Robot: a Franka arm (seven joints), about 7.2 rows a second.
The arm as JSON. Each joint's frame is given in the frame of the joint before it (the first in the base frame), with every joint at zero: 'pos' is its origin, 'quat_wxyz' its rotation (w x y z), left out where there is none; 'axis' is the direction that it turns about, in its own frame. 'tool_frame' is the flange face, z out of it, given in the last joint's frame.
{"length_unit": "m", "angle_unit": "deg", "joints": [
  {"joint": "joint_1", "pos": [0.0, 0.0, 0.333], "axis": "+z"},
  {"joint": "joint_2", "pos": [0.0, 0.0, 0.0], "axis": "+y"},
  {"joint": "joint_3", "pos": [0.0, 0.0, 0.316], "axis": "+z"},
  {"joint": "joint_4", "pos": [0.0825, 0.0, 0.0], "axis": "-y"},
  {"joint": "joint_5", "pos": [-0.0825, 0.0, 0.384], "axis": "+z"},
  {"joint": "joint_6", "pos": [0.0, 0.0, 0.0], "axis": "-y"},
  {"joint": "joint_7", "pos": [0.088, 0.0, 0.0], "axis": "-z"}
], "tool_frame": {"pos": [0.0, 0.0, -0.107], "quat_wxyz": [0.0, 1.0, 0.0, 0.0]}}
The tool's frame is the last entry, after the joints.
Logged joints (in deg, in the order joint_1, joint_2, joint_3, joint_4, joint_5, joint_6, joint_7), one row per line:
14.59, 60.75, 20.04, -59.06, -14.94, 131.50, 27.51
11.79, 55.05, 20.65, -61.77, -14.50, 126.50, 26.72
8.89, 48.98, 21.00, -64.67, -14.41, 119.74, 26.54
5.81, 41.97, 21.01, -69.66, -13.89, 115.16, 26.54
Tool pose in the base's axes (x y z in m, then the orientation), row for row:
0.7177, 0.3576, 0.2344, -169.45, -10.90, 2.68
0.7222, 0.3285, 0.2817, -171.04, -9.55, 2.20
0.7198, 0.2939, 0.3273, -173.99, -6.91, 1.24
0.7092, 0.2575, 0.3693, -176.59, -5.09, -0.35
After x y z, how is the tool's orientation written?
As angles about the fixed x, y, z axes (roll, pitch, yaw), in degrees.
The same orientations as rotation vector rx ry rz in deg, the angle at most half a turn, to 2 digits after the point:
-168.43, -5.42, -15.71
-170.26, -4.38, -13.97
-173.60, -2.43, -10.38
-176.43, 0.31, -7.86

